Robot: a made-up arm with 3 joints.
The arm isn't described. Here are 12 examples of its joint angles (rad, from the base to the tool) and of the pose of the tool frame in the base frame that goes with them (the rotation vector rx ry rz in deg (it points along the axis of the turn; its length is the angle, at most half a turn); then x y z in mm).
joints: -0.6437 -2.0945 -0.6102
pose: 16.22 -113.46 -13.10 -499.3 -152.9 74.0
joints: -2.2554 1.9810 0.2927
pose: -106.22 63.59 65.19 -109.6 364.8 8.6
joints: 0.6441 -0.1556 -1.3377
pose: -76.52 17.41 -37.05 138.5 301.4 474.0
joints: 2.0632 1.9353 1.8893
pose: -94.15 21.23 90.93 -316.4 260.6 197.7
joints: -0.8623 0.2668 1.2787
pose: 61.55 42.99 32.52 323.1 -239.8 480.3
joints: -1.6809 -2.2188 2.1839
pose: -80.70 -2.70 -96.53 357.8 -15.2 336.6
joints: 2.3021 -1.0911 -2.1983
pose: 81.42 -92.83 84.12 180.5 -184.9 254.1
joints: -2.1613 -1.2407 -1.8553
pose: 0.14 -96.52 27.64 -211.2 -252.9 306.4
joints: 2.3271 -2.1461 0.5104
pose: -106.90 -65.26 -49.06 184.4 518.2 39.0
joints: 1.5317 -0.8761 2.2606
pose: 63.23 -94.91 1.21 -335.7 -35.3 226.5
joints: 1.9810 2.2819 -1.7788
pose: 37.96 73.64 21.11 327.6 -58.3 180.6
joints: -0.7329 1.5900 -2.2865
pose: -123.19 8.44 124.86 -307.9 41.4 205.2
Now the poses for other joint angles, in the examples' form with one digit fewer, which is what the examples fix.
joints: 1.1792 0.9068 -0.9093
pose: -13.5 67.7 -35.8 326 -115 437
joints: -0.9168 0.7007 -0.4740
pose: -42.7 24.9 58.9 48 283 578
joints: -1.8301 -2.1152 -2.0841
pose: 11.3 -75.7 -32.9 -256 -134 322
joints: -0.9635 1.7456 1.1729
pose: 2.5 94.3 -16.5 426 -66 154
